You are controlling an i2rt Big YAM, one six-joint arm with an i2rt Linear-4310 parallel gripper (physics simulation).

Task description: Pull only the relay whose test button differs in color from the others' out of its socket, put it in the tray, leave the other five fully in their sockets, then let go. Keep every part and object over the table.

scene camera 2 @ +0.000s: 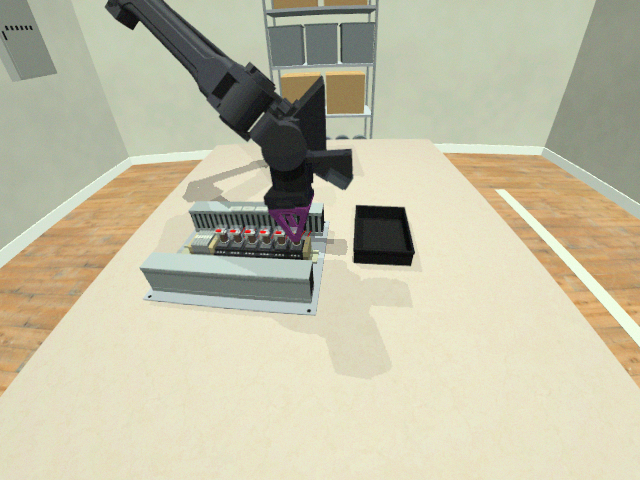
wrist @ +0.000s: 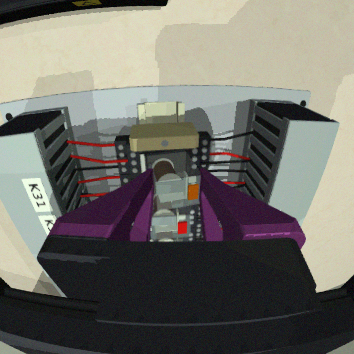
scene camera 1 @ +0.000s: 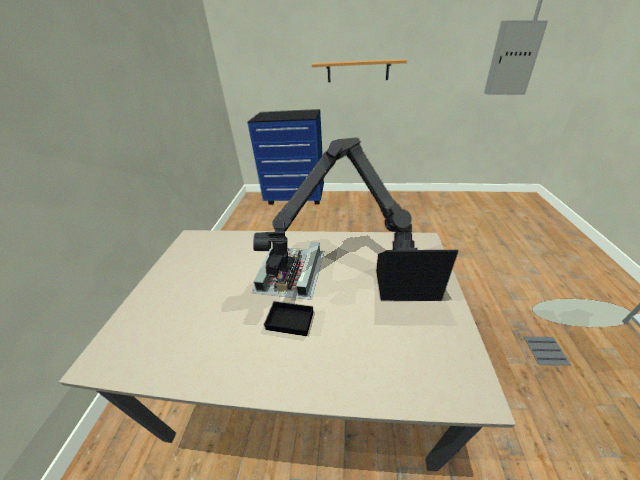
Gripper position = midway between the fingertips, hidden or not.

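Visible: a tan end block (wrist: 148, 136), a grey panel (wrist: 97, 116) and a relay (wrist: 174, 222). The gripper (scene camera 2: 297, 237) and (wrist: 175, 176) is visible in both views.
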